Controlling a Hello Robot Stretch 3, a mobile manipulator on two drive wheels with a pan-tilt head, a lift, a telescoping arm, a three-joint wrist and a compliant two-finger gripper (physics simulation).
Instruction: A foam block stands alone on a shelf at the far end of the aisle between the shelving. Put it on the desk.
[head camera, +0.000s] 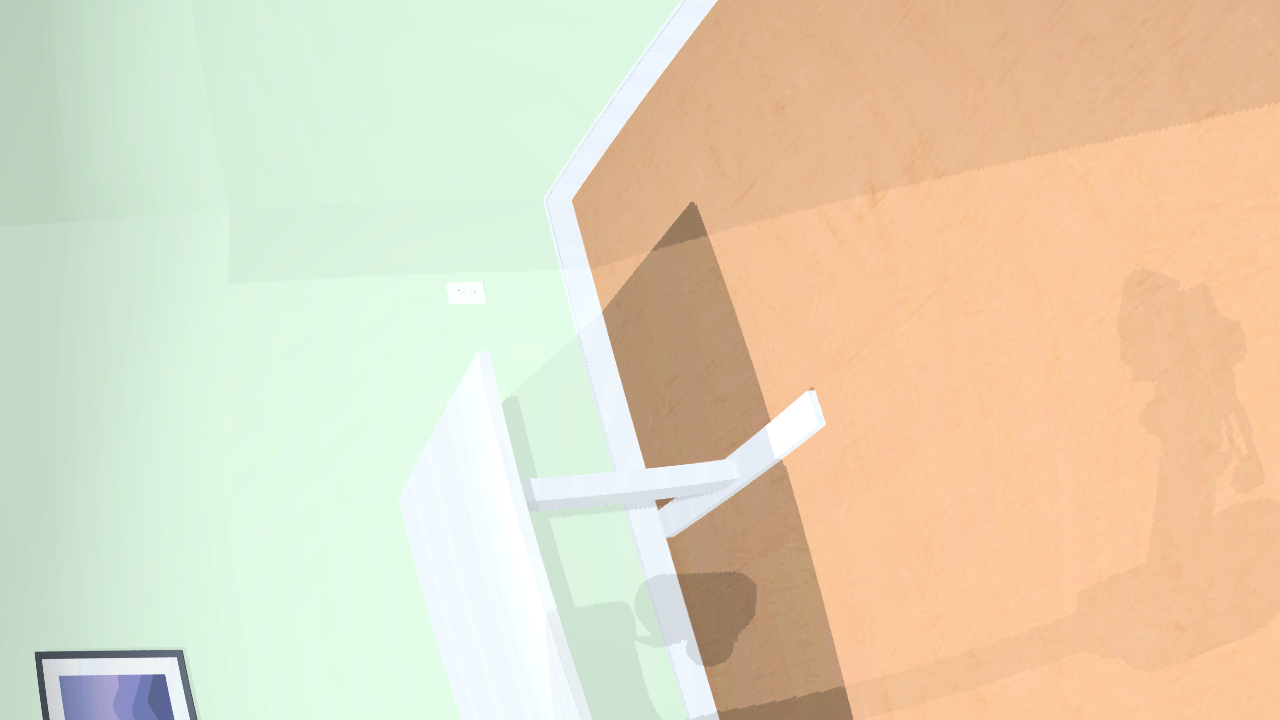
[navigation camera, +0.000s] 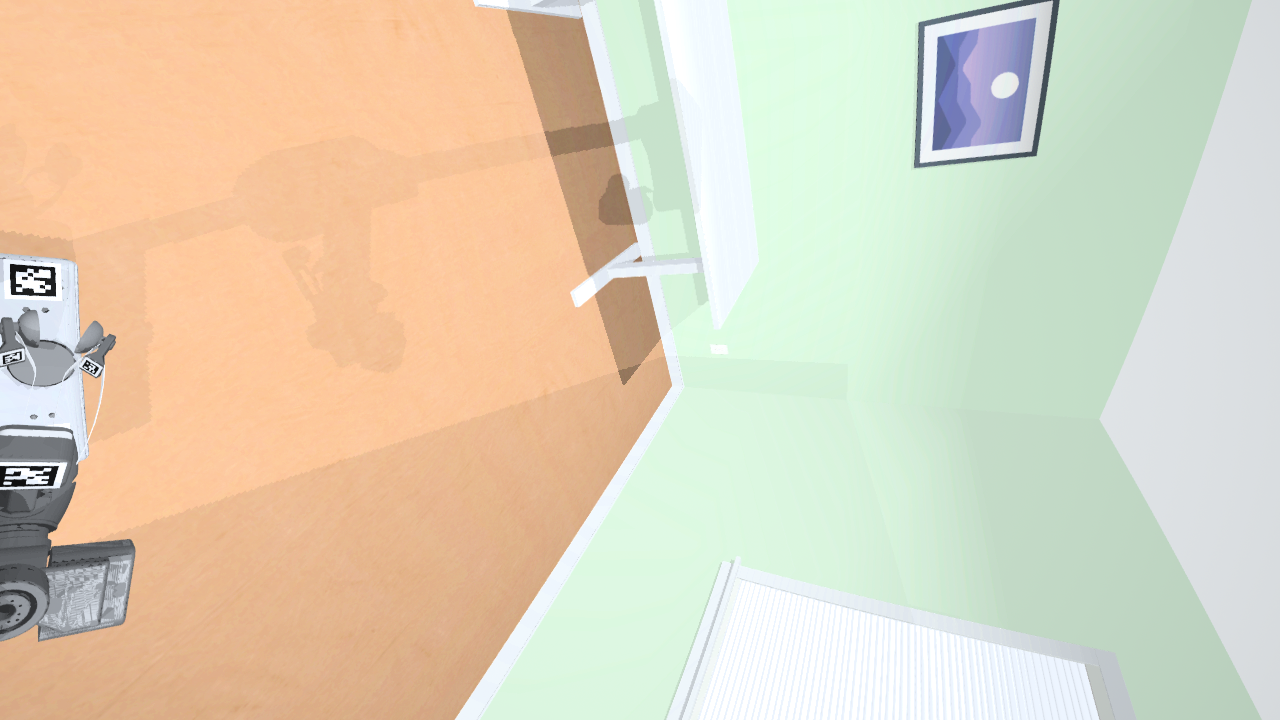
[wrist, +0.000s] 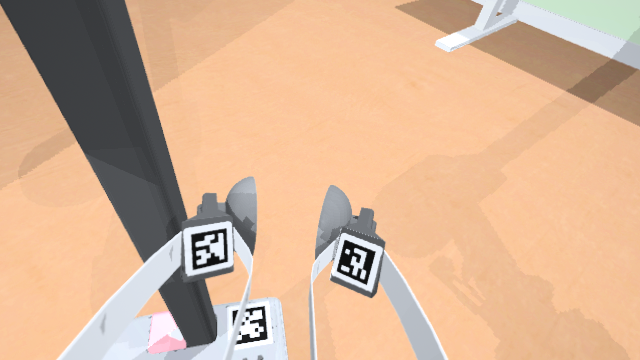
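Seen in the pictures: gripper, fingertip midpoint: (navigation camera: 65, 318) (wrist: 289, 207); robot's base, origin of the base link: (navigation camera: 40, 358).
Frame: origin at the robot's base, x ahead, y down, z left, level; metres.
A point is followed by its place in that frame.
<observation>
The white desk stands against the green wall. Its top and one leg show in the head view (head camera: 469, 546) and the navigation view (navigation camera: 718, 161), both turned sideways, and its foot shows at the upper right of the wrist view (wrist: 452, 41). My gripper (wrist: 289, 207) @(x 0.026, y -0.514, z 0.067 m) (navigation camera: 59, 334) @(x 0.026, y -0.514, z 0.067 m) is open, with floor showing between its two grey fingertips. It hangs above my base, beside the dark mast, apart from the desk. The foam block and the shelving do not show in these views.
A framed picture (head camera: 116, 694) @(x 2.011, y -1.666, z 0.910 m) (navigation camera: 984, 85) @(x 1.925, y -1.682, z 1.057 m) hangs above the desk. A white blind (navigation camera: 886, 653) @(x 1.524, y -1.416, z -1.033 m) is on the adjoining wall. The dark mast (wrist: 115, 125) @(x -0.063, y -0.535, z 0.116 m) rises left of the fingers, from my base (wrist: 277, 325) @(x 0.037, y -0.157, z 0.124 m). My shadow lies across the orange floor (head camera: 939, 358) @(x 1.202, y 0.000, z 0.101 m).
</observation>
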